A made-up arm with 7 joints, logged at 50 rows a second.
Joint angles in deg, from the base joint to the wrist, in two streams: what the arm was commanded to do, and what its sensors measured. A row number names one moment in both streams.
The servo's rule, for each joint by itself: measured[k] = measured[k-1] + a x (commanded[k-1-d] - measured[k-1]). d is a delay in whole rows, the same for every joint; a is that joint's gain. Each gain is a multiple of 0.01, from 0.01 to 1. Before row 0 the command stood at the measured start. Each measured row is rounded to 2 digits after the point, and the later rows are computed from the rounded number. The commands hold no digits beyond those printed.
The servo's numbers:
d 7
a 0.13 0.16 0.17 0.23 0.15 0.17 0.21
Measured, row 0:
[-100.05, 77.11, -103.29, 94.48, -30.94, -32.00, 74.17]
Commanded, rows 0 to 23:
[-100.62, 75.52, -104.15, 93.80, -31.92, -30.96, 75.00]
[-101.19, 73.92, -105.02, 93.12, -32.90, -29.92, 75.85]
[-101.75, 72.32, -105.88, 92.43, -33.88, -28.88, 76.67]
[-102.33, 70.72, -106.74, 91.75, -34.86, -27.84, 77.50]
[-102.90, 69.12, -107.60, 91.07, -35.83, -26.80, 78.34]
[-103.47, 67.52, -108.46, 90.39, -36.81, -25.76, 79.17]
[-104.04, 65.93, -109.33, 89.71, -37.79, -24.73, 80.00]
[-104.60, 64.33, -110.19, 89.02, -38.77, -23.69, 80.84]
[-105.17, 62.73, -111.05, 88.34, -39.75, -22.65, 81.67]
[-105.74, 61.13, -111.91, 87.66, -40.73, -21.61, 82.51]
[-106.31, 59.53, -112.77, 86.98, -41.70, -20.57, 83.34]
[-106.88, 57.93, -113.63, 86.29, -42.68, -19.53, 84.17]
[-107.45, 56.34, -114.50, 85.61, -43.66, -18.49, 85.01]
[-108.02, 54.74, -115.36, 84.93, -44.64, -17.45, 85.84]
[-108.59, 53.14, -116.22, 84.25, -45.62, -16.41, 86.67]
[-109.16, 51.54, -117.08, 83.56, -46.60, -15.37, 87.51]
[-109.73, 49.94, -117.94, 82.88, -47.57, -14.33, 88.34]
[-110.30, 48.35, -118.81, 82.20, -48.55, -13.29, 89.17]
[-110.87, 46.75, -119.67, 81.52, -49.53, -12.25, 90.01]
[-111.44, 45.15, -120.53, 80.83, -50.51, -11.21, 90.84]
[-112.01, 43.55, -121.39, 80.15, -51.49, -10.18, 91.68]
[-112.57, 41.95, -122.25, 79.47, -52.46, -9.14, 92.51]
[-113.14, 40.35, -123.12, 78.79, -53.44, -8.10, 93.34]
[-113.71, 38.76, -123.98, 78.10, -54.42, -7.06, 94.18]
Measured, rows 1 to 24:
[-100.05, 77.11, -103.29, 94.48, -30.94, -32.00, 74.17]
[-100.05, 77.11, -103.29, 94.48, -30.94, -32.00, 74.17]
[-100.05, 77.11, -103.29, 94.48, -30.94, -32.00, 74.17]
[-100.05, 77.11, -103.29, 94.48, -30.94, -32.00, 74.17]
[-100.05, 77.11, -103.29, 94.48, -30.94, -32.00, 74.17]
[-100.05, 77.11, -103.29, 94.48, -30.94, -32.00, 74.17]
[-100.05, 77.11, -103.29, 94.48, -30.94, -32.00, 74.17]
[-100.12, 76.86, -103.44, 94.32, -31.09, -31.82, 74.34]
[-100.26, 76.39, -103.71, 94.04, -31.36, -31.50, 74.66]
[-100.45, 75.74, -104.08, 93.67, -31.74, -31.05, 75.08]
[-100.69, 74.94, -104.53, 93.23, -32.21, -30.50, 75.59]
[-100.98, 74.01, -105.05, 92.73, -32.75, -29.87, 76.17]
[-101.30, 72.97, -105.63, 92.19, -33.36, -29.17, 76.80]
[-101.66, 71.84, -106.26, 91.62, -34.02, -28.42, 77.47]
[-102.04, 70.64, -106.93, 91.02, -34.73, -27.62, 78.18]
[-102.45, 69.37, -107.63, 90.40, -35.48, -26.78, 78.91]
[-102.88, 68.05, -108.36, 89.77, -36.27, -25.90, 79.67]
[-103.33, 66.69, -109.11, 89.13, -37.08, -24.99, 80.44]
[-103.79, 65.29, -109.88, 88.48, -37.92, -24.06, 81.22]
[-104.27, 63.86, -110.67, 87.82, -38.78, -23.11, 82.02]
[-104.76, 62.40, -111.47, 87.16, -39.66, -22.15, 82.82]
[-105.26, 60.92, -112.28, 86.49, -40.55, -21.17, 83.63]
[-105.77, 59.42, -113.10, 85.82, -41.46, -20.18, 84.44]
[-106.28, 57.90, -113.92, 85.14, -42.38, -19.19, 85.26]

